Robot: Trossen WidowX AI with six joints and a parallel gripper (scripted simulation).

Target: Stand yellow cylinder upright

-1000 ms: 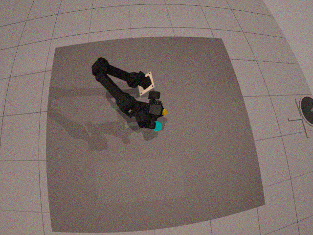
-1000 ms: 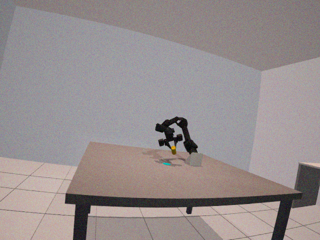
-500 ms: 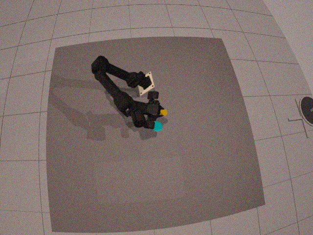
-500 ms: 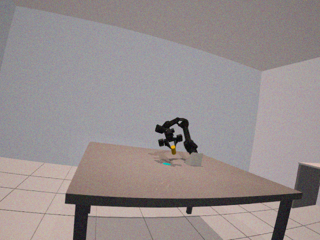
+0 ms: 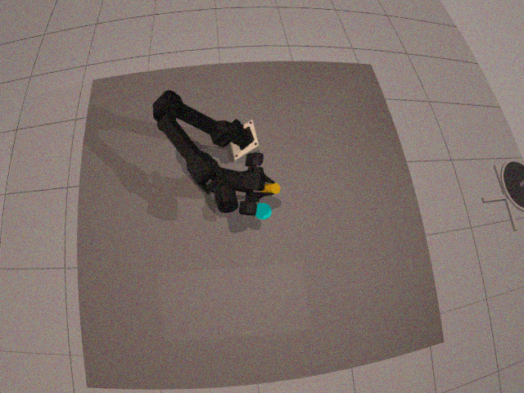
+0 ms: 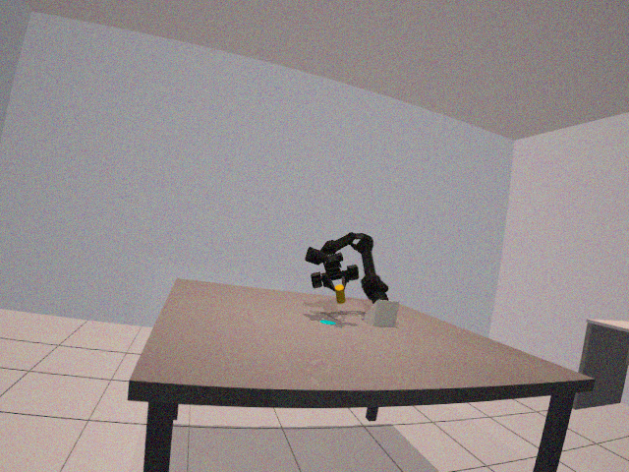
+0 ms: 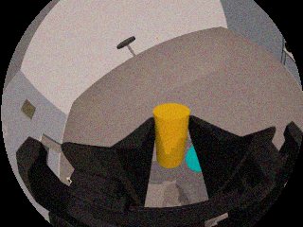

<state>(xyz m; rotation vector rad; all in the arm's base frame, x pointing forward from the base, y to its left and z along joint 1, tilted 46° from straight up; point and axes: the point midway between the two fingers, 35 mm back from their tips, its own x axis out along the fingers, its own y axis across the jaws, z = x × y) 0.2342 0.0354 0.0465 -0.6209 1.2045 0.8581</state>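
My gripper tip is now 130 mm above the cyan circle, 30 mm to the left of it and 10 mm short of it. Round my gripper tip: yellow tall cylinder (20 mm below, 10 mm to the right, 10 mm behind).
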